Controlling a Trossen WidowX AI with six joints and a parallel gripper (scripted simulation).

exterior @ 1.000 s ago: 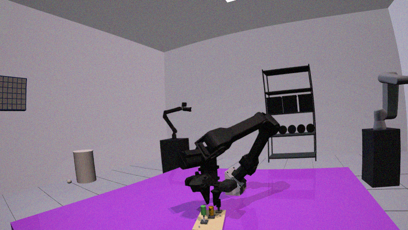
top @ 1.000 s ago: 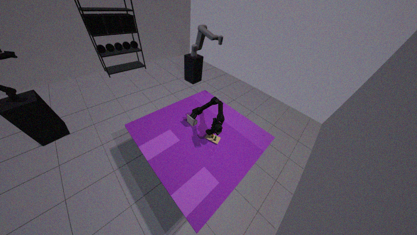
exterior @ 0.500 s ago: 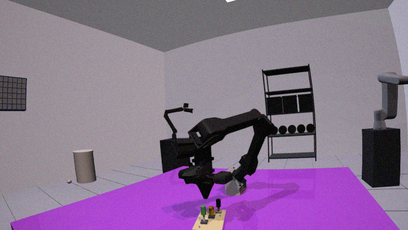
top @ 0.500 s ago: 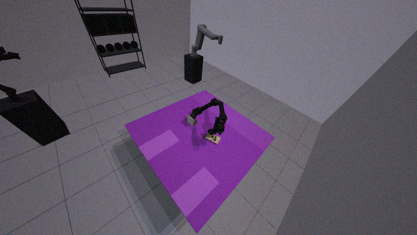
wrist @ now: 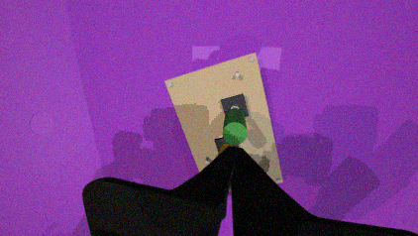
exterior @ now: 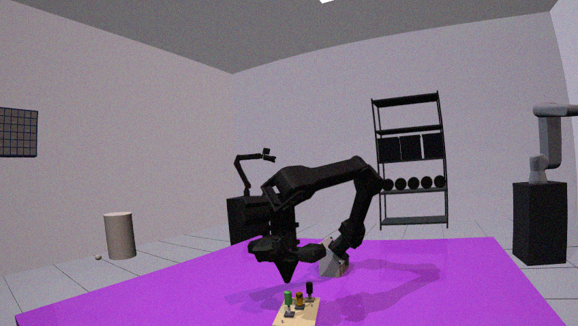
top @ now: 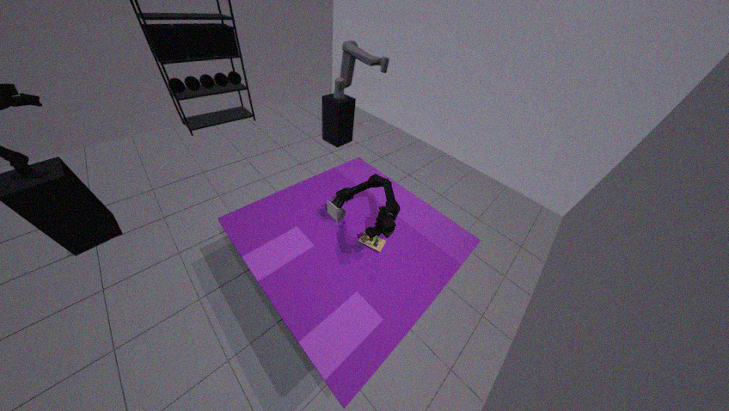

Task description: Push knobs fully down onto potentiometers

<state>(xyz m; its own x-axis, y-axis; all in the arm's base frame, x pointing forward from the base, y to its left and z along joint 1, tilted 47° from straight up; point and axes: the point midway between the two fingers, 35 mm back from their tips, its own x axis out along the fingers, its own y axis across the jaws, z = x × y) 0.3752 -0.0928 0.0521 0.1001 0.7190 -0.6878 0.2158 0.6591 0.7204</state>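
Right now my gripper tip is 4 cm above the green knob. The rest, counted from my gripper tip: orange knob: 6 cm below, 4 cm behind, 1 cm to the left.
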